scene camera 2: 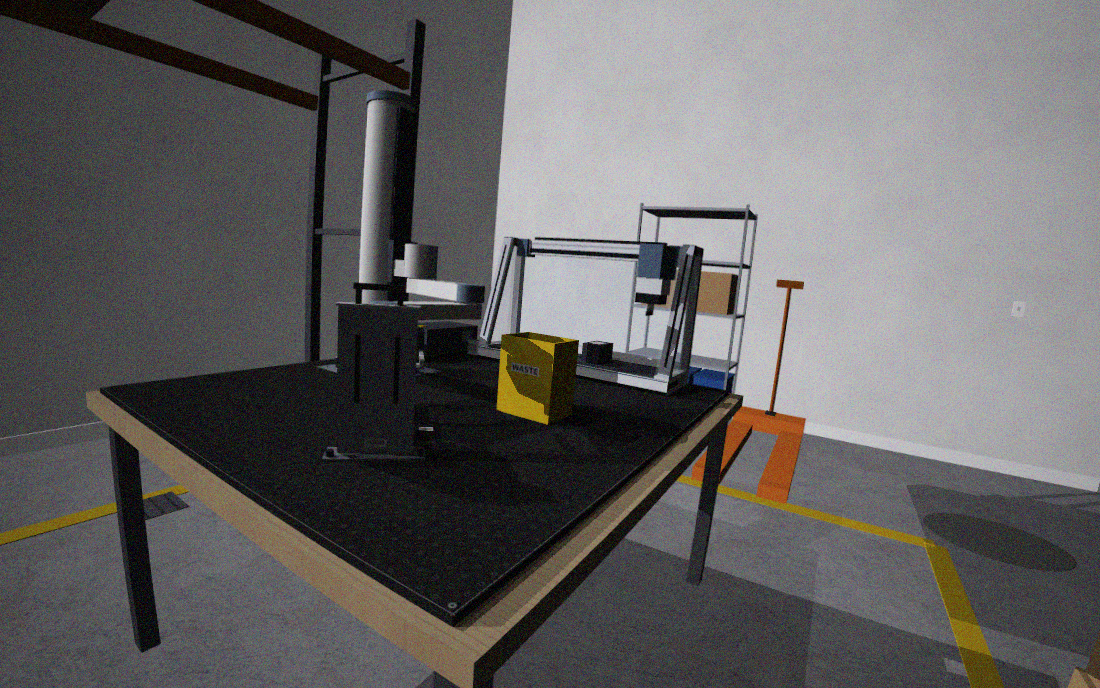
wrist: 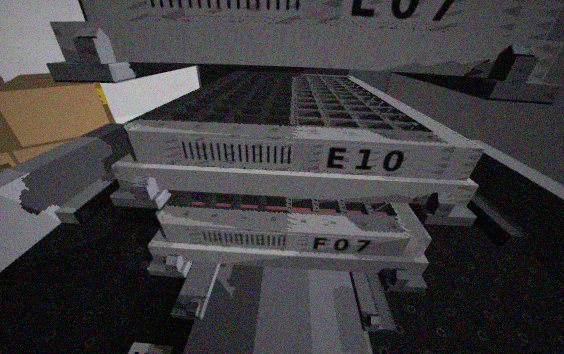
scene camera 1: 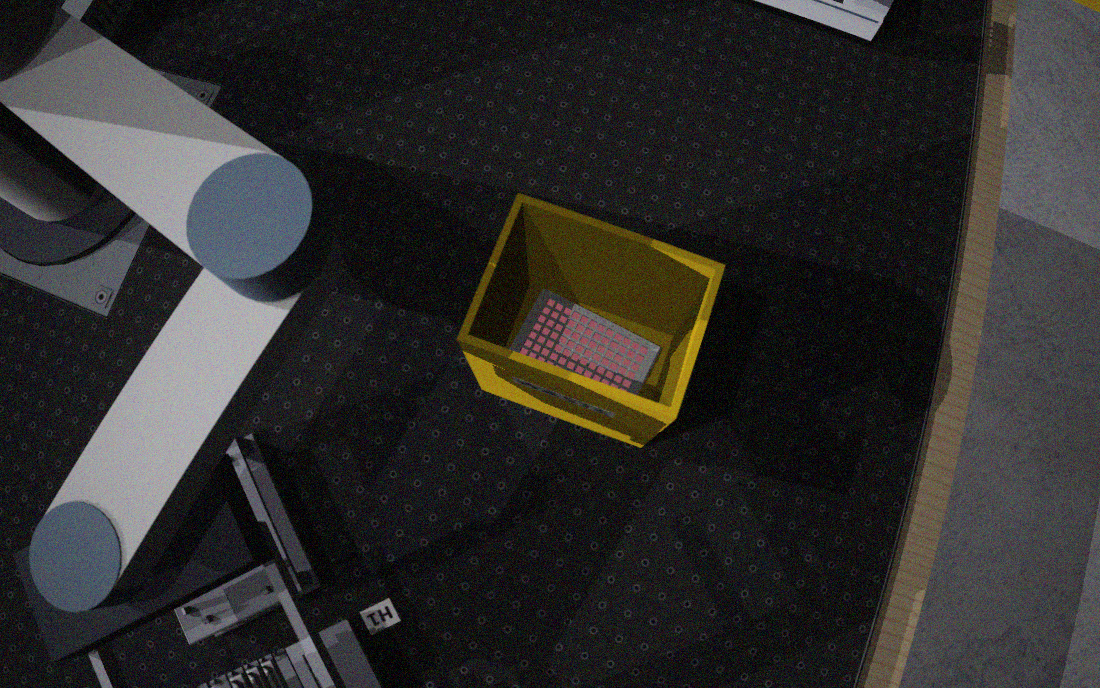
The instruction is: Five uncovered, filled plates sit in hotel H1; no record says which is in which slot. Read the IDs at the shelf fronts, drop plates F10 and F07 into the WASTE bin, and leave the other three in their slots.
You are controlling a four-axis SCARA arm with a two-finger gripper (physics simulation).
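Wrist view: the gripper (wrist: 290,150), a plate E10 (wrist: 320,136), a plate E07 (wrist: 459,45) and a plate F07 (wrist: 271,231) are visible; a plate F10 is out of frame in the wrist view. Scene camera 1: the plate F10 (scene camera 1: 557,331) is visible.
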